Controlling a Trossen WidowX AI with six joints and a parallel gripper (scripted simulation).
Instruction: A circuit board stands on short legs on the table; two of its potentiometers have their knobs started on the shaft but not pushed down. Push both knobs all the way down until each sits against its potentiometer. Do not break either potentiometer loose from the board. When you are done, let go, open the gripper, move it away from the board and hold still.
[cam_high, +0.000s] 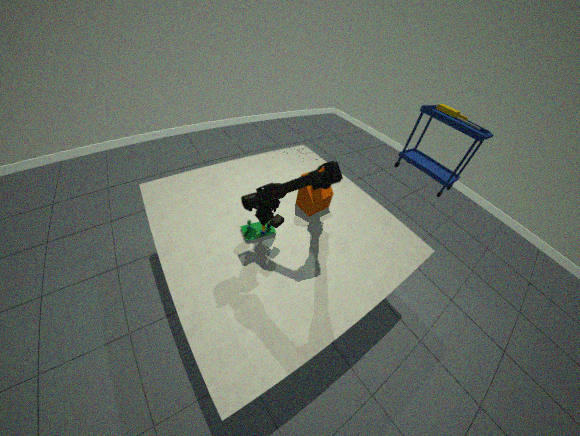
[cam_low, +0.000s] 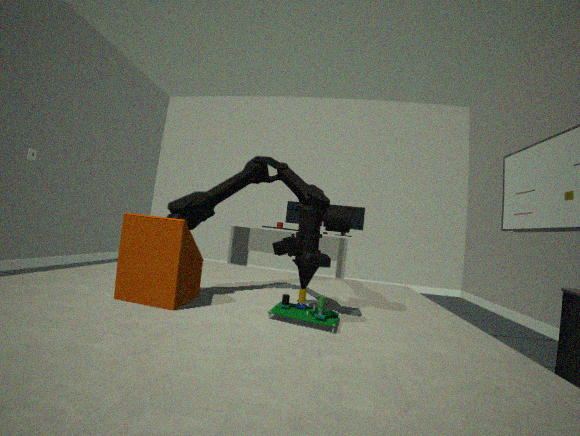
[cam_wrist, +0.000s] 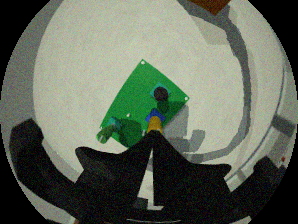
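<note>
Now: gripper tip 10 mm above the yellow knob. Also, from my gripper tip: green knob 60 mm to the right, 50 mm ahead, 10 mm below.
</note>
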